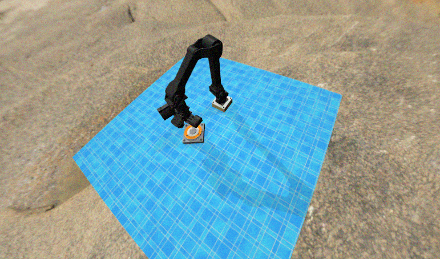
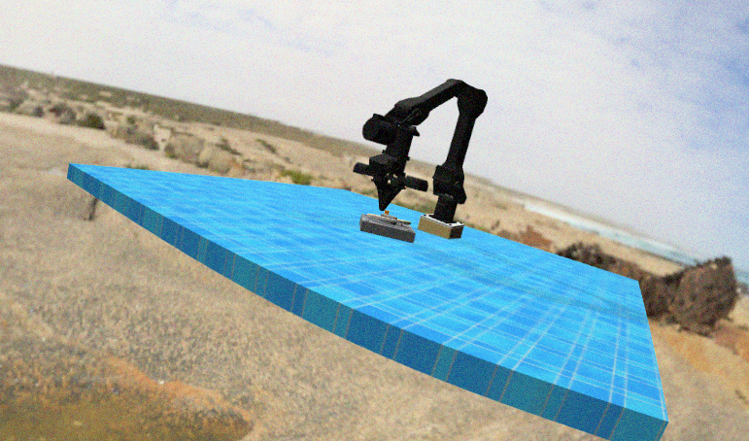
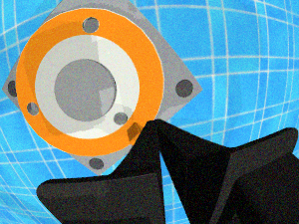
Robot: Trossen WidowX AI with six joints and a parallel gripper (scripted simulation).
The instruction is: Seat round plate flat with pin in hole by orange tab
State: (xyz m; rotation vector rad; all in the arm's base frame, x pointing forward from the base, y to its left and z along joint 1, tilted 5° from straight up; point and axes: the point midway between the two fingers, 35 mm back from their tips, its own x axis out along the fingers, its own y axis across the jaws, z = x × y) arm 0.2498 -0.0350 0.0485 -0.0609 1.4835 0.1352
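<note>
The plate is 10 mm ahead of my gripper tip, 30 mm to the left of it and 10 mm below it. The rest, counted from my gripper tip: base (20 mm ahead, 40 mm to the left, 20 mm below).
</note>
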